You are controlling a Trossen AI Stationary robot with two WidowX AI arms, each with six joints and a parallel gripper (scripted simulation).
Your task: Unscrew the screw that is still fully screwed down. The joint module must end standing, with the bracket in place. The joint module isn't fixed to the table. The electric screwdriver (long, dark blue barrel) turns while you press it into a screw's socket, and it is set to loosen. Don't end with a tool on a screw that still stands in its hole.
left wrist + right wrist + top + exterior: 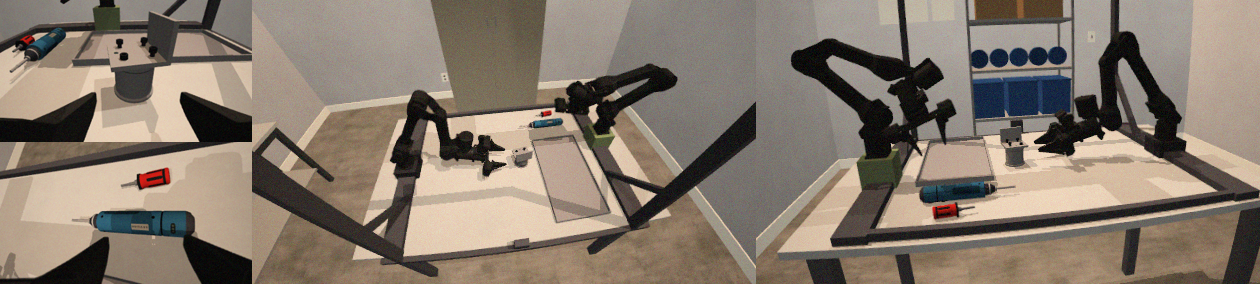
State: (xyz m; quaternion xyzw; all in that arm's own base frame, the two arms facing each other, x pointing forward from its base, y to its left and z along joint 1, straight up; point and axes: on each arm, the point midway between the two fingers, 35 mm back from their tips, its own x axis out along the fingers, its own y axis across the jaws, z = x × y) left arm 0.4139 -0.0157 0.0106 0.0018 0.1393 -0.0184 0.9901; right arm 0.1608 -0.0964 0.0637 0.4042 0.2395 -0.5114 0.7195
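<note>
Right now the joint module is 1 cm behind my left hand, 10 cm to the right of it and 3 cm below it. The rest, counted from my left hand: red-handled hand screwdriver 29 cm ahead, 30 cm to the right, 5 cm below; shallow grey tray 11 cm behind, 29 cm to the right, 6 cm below; grey L-shaped bracket 1 cm behind, 10 cm to the right, 1 cm above.
</note>
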